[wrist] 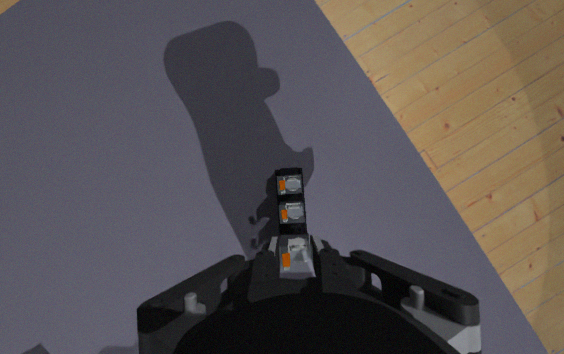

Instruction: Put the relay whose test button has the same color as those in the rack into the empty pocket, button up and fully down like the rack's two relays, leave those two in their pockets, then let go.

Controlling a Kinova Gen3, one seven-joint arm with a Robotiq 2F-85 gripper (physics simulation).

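Places are measured from the arm's base along level axes (x ahead, y left, z up), in centimetres.
Where they show: gripper, fingertip midpoint: point(295, 246).
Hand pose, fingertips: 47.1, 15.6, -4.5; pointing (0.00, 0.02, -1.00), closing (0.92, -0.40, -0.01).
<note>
After its pixels a point has its place, as x, y, z.
The black rack point(290, 171) @(49.9, 22.3, -10.3) stands on the grey surface near the middle of the wrist view. Two relays with orange test buttons, the far relay point(293, 185) @(49.4, 20.6, -8.0) and the near relay point(295, 212) @(48.3, 17.8, -7.9), sit button up in its pockets. My gripper point(295, 246) @(47.1, 15.6, -4.5) is shut on a clear-cased relay point(299, 265) @(46.9, 14.7, -2.6) with an orange test button, which faces up toward the camera. The held relay is in line with the rack, at its near end, and looks larger than the two in the rack. It hides most of the near pocket; the gap between its underside and the rack cannot be seen.
The grey table top point(110, 150) @(27.6, 37.0, -12.7) lies around the rack, with the arm's dark shadow across it. Its edge runs diagonally on the right, beside a wooden plank floor point(480, 125). Part of a dark shape point(37, 349) shows at the bottom left corner.
</note>
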